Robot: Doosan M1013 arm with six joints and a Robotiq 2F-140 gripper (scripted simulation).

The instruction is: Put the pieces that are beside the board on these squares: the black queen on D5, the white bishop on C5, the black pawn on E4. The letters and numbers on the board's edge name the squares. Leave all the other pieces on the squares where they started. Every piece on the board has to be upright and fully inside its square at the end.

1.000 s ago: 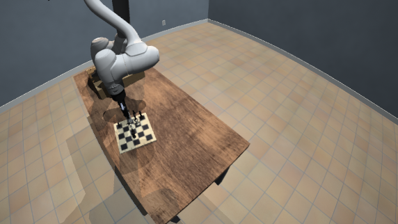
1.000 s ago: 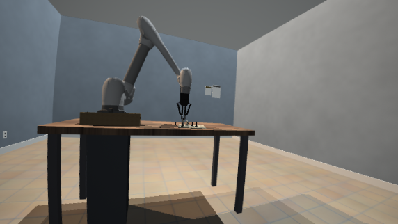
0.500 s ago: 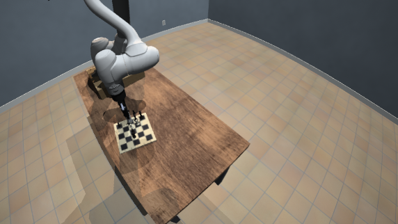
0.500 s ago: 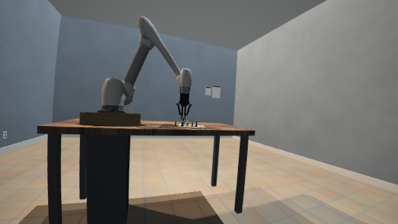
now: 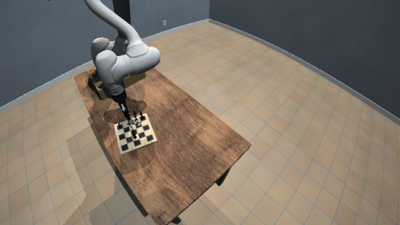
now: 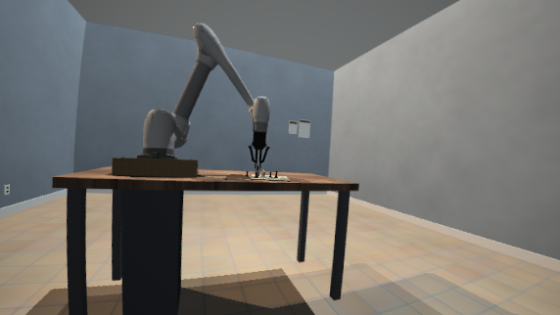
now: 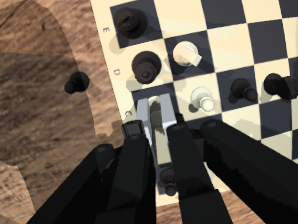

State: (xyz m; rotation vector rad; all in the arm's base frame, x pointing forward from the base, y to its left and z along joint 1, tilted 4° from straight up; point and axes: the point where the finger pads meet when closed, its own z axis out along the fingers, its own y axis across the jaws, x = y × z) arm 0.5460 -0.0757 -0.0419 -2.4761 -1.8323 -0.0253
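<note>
Now: hand 40 mm short of the white piece, 30 mm above it and 10 mm to the left of it. The rest, counted from my hand: chessboard (70 mm ahead, 50 mm below, 20 mm to the right); white chess piece (40 mm ahead, 30 mm to the left, 30 mm below).
</note>
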